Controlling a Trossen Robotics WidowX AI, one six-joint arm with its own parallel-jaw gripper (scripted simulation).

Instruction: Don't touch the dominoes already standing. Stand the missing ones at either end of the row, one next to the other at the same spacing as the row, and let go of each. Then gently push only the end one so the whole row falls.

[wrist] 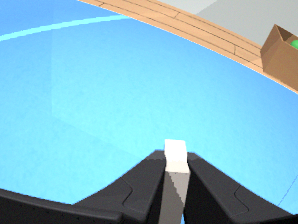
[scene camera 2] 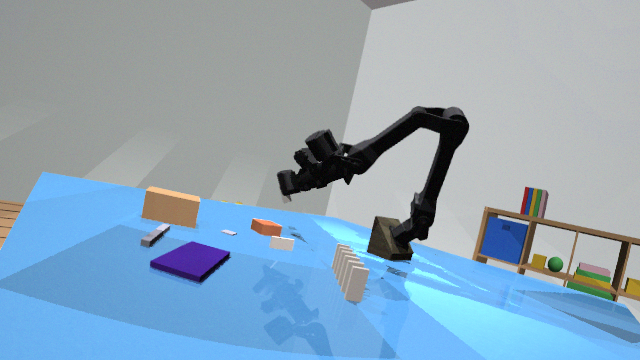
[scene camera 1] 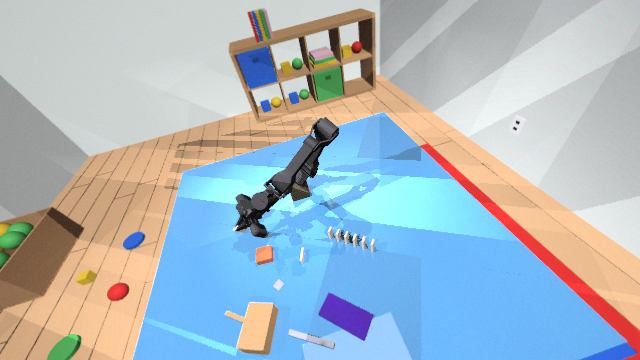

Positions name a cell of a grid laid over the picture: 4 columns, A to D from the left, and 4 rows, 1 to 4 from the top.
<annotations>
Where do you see a purple slab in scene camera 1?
C4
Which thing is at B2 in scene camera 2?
The gripper.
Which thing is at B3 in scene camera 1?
The gripper.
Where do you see a tan box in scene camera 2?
B3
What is the gripper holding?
A domino.
</annotations>
